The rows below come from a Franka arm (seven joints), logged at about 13 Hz.
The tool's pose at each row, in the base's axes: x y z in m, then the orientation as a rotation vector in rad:
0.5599, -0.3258, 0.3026, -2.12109, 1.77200, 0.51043
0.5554, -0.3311, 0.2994, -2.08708, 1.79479, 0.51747
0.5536, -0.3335, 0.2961, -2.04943, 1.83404, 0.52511
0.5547, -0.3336, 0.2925, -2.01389, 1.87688, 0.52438
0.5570, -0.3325, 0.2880, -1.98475, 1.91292, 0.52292
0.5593, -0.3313, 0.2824, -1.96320, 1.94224, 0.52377
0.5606, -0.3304, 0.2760, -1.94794, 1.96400, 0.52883
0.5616, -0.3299, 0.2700, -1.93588, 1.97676, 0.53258
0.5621, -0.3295, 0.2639, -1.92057, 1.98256, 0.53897
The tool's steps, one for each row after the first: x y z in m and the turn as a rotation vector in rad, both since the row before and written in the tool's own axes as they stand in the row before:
0.0054, 0.0054, 0.0006, 0.01023, -0.01076, 0.02608
0.0034, 0.0022, 0.0018, 0.00675, -0.00463, 0.03778
0.0019, -0.0011, 0.0030, 0.00856, 0.00229, 0.03820
0.0014, -0.0024, 0.0044, 0.00671, 0.00318, 0.03183
0.0017, -0.0024, 0.0054, 0.00270, 0.00334, 0.02546
0.0023, -0.0015, 0.0060, -0.00122, 0.00143, 0.01928
0.0024, -0.0012, 0.0055, 0.00041, -0.00110, 0.01256
0.0025, -0.0007, 0.0055, 0.00255, -0.00762, 0.01005

